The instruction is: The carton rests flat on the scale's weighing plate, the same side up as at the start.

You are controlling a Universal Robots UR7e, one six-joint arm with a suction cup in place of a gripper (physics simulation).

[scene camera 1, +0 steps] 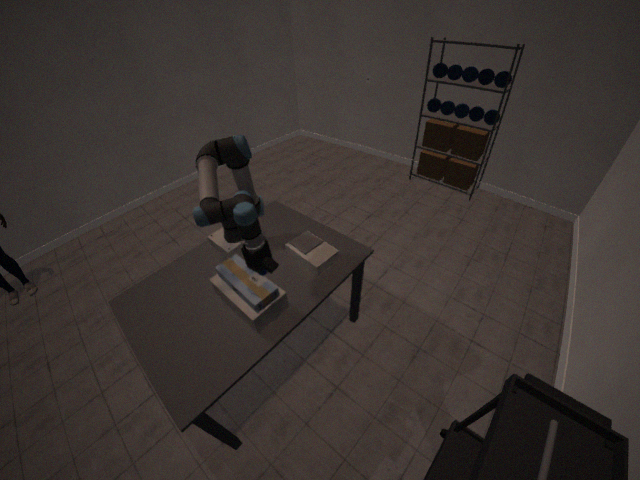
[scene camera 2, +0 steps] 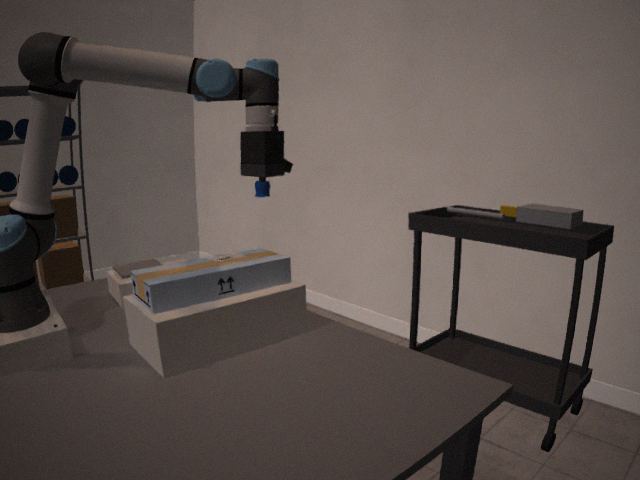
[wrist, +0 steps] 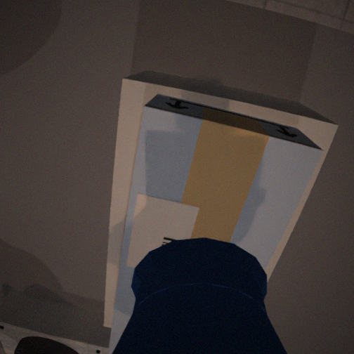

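Seen in the pictures: hand, its tool point: (scene camera 1: 262, 271) (scene camera 2: 262, 195); arm's base, origin of its link: (scene camera 1: 236, 235) (scene camera 2: 19, 319).
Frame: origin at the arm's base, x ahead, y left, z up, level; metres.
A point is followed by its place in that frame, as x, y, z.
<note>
The carton (scene camera 1: 247, 283) {0.421, -0.293, 0.102} (scene camera 2: 206, 290) {0.324, -0.329, 0.068} (wrist: 167, 165) is a long light-blue box with tan tape and a white label on top. It lies flat on a beige block (scene camera 1: 271, 313) {0.554, -0.308, -0.011} (scene camera 2: 232, 330) {0.347, -0.377, -0.014} (wrist: 116, 200), its printed arrows pointing up in scene camera 2. The scale (scene camera 1: 323, 254) {0.551, 0.139, -0.005} (scene camera 2: 115, 286) {0.324, 0.147, -0.024} is a low pale box with a grey weighing plate (scene camera 1: 305, 241) {0.415, 0.161, 0.013} (scene camera 2: 136, 268) {0.403, 0.151, 0.013}, which is bare. My suction gripper (scene camera 1: 264, 272) (scene camera 2: 262, 195) (wrist: 200, 250) is open, its blue cup hanging above the carton with a clear gap. In the wrist view the cup hides the carton's near part.
The arm's base stands on a pale mounting plate (scene camera 1: 219, 240) {-0.063, -0.090, -0.005} (scene camera 2: 31, 338) {-0.006, -0.128, -0.006} on the table (scene camera 1: 170, 330) {0.165, -0.641, -0.073} (scene camera 2: 310, 413) {0.288, -0.641, -0.073}. A dark cart (scene camera 2: 547, 242) with a grey box (scene camera 2: 547, 215) stands beyond the table. A shelf rack (scene camera 1: 424, 98) stands by the far wall.
</note>
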